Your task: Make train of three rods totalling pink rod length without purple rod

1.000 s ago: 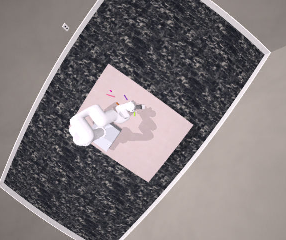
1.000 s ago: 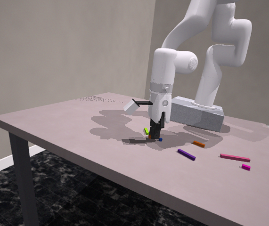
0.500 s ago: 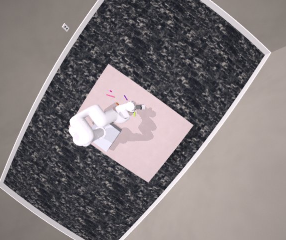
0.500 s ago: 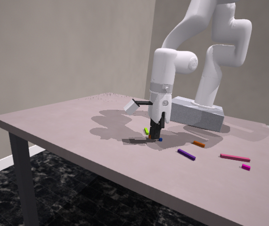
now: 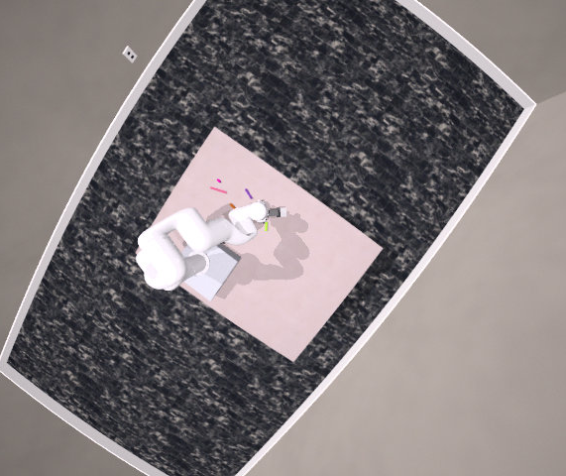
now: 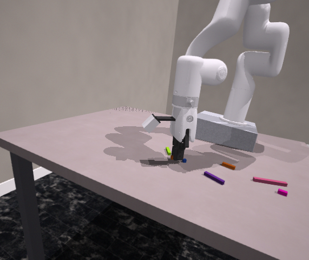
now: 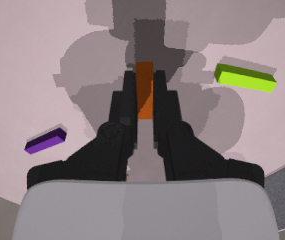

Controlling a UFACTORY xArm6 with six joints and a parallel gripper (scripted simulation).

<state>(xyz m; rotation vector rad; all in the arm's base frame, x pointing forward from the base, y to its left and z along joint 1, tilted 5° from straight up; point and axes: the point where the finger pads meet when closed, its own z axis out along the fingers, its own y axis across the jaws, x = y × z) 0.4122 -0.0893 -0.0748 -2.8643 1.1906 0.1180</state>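
The blue rod lies 20 mm behind my hand, 20 mm to the left of it and 30 mm below it. The rest, counted from my hand: lime rod (50 mm behind, 60 mm to the right, 30 mm below); purple rod (20 mm ahead, 130 mm to the left, 30 mm below); pink rod (60 mm behind, 270 mm to the left, 30 mm below).
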